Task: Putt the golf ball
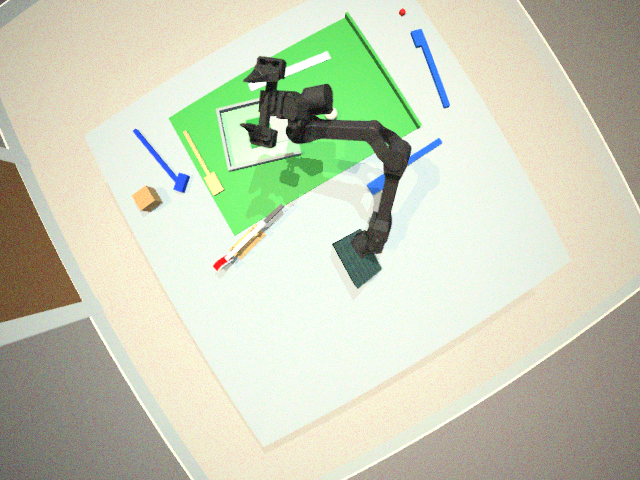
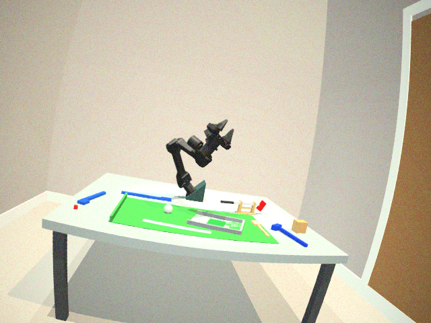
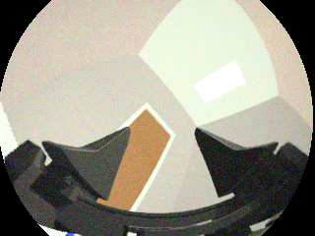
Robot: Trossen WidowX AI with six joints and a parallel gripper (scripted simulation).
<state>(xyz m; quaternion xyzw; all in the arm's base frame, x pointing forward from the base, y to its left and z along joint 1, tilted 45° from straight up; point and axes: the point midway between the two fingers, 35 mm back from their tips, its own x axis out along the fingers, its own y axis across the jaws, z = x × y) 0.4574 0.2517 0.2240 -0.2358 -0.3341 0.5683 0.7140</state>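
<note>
Now: gripper tip 430 mm above the red putter, 220 mm to the right of it and 160 mm past it. Also, from my gripper tip: tan wooden stand (450 mm below, 240 mm to the left, 160 mm behind); then green mat (480 mm below, 130 mm to the right, 80 mm ahead); then white golf ball (460 mm below, 240 mm to the right, 10 mm ahead).
</note>
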